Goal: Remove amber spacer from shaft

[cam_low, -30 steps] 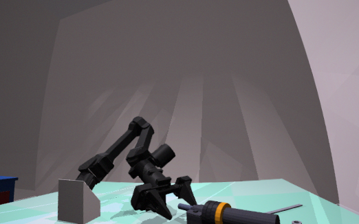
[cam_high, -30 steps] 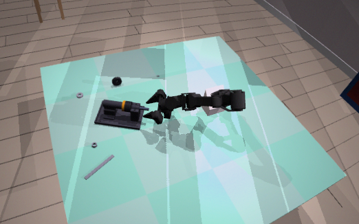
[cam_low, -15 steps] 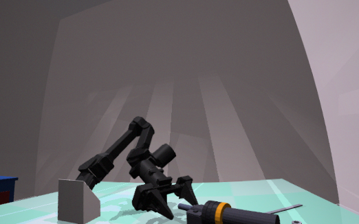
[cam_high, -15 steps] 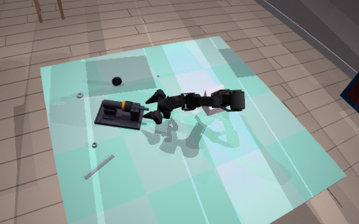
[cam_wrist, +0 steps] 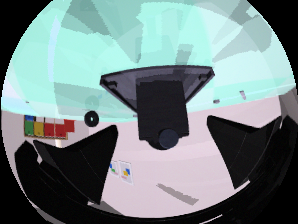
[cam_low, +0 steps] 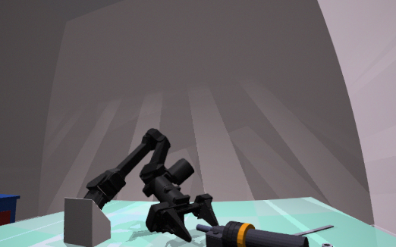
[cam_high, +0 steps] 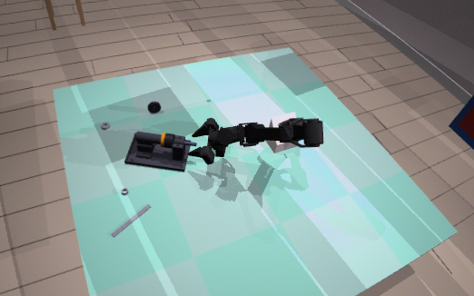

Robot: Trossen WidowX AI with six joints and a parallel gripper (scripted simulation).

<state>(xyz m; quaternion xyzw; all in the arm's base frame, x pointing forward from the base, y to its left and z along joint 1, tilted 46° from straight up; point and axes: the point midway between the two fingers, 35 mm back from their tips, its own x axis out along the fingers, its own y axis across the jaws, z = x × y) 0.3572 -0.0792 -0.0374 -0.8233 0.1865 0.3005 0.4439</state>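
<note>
Right now my gripper tip is 50 mm short of the shaft, 30 mm to the left of it and 10 mm below it. From my gripper tip the other things lie so: grey bar 300 mm ahead, 160 mm to the left, 70 mm below; amber spacer 80 mm ahead, 60 mm to the right, 10 mm above.
</note>
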